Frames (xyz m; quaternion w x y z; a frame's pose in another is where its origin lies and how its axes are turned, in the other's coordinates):
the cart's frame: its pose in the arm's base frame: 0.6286 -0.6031 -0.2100 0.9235 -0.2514 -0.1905 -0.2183
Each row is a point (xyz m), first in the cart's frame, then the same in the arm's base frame.
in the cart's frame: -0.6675 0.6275 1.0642
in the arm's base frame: 0.1286 0.6731 0.0951
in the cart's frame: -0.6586 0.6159 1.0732
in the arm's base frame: 0.1281 0.6663 0.1109
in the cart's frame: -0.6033 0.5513 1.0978
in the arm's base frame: 0.1359 0.6125 0.1807
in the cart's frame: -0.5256 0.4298 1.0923
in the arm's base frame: 0.1413 0.4910 0.2585
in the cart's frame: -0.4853 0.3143 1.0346
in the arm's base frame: 0.1311 0.3572 0.2749
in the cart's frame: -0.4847 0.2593 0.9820
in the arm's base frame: 0.1169 0.2854 0.2540
